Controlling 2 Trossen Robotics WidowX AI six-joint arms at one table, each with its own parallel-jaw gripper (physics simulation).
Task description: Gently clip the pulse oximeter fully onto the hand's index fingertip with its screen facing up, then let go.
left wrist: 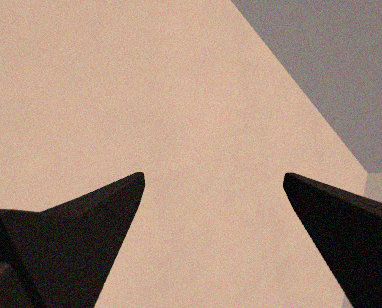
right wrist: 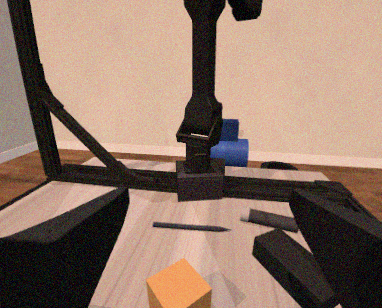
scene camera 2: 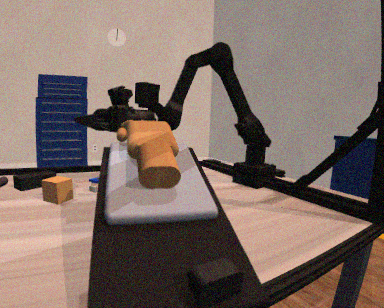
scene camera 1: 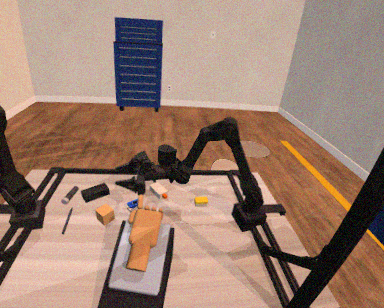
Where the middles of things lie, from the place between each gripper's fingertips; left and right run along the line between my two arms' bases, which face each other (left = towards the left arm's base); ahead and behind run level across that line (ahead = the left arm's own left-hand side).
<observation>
My right hand is 160 mm above the orange cube (scene camera 2: 56, 190), 50 mm to the right of it and 30 mm past it. The rest, counted from my right hand: black block (right wrist: 295, 268) 170 mm below, 120 mm to the left, 110 mm ahead.
I see the black block 3 cm ahead of my left hand, 66 cm to the right of it and 60 cm below it. Also, from my left hand: orange cube 12 cm behind, 73 cm to the right, 59 cm below.
</observation>
